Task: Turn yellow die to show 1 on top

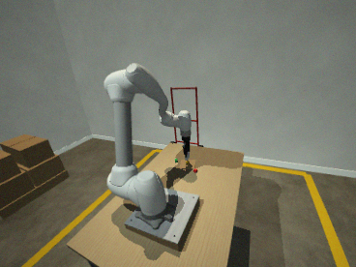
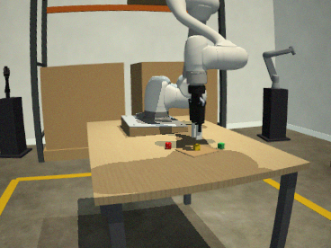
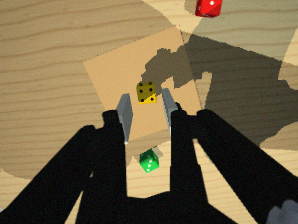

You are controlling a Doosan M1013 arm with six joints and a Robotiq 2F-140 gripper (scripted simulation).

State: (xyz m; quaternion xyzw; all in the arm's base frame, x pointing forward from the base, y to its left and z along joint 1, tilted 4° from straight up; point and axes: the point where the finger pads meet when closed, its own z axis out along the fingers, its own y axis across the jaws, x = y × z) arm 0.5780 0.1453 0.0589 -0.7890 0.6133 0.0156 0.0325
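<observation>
My hand is 70 mm above the yellow die. Round my hand: green die: 20 mm behind, 120 mm to the left, 80 mm below; then tan mat: 90 mm below; then red die: 60 mm behind, 120 mm to the right, 80 mm below.
</observation>
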